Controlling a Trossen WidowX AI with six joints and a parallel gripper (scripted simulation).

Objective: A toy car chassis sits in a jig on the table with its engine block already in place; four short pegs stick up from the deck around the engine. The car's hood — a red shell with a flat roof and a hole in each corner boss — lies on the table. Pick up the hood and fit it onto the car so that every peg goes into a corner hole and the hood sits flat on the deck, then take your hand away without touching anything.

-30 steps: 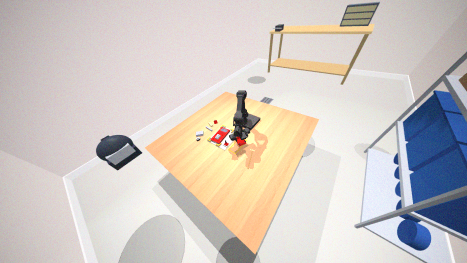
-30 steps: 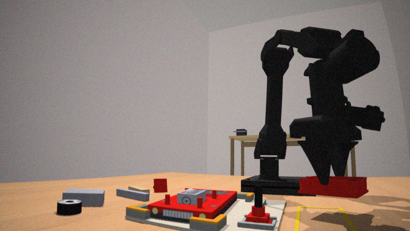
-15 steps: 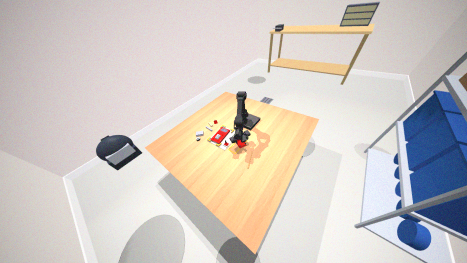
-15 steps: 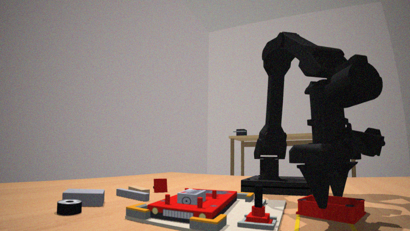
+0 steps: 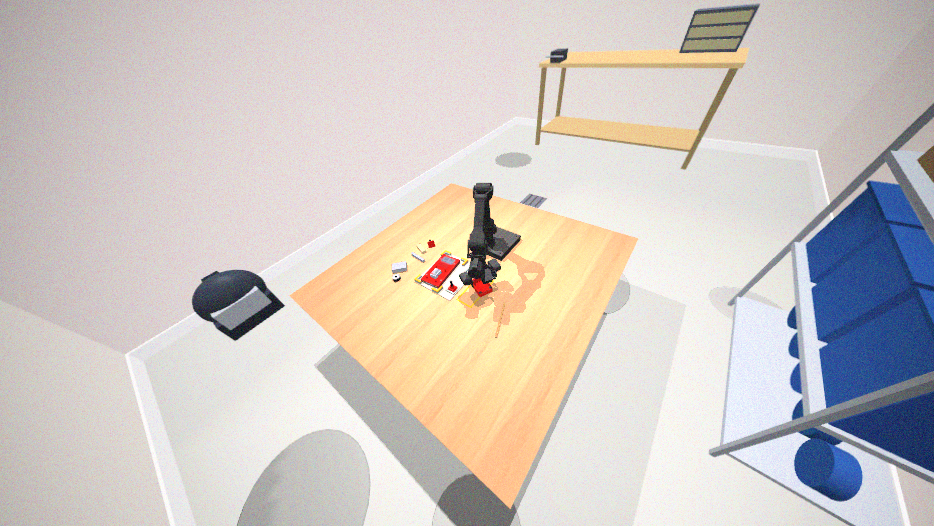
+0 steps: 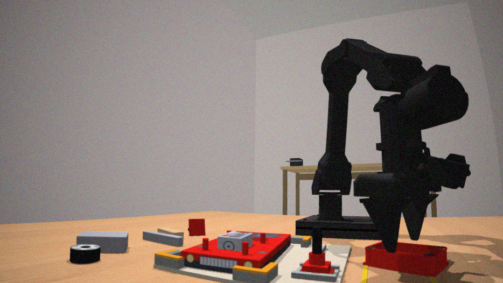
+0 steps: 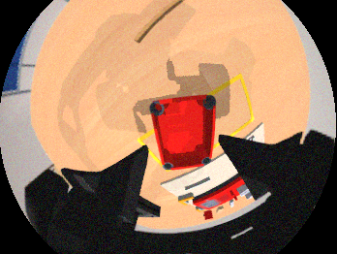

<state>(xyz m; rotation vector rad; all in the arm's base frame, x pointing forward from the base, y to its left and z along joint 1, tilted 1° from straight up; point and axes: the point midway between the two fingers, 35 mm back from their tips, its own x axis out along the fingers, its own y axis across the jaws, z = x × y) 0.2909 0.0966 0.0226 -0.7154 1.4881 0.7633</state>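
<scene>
Right now the red hood is 2 cm below my gripper tip. Round my gripper tip: grey engine block (23 cm to the right, 3 cm ahead); black wheel (43 cm to the right, 12 cm ahead, 2 cm below).
</scene>
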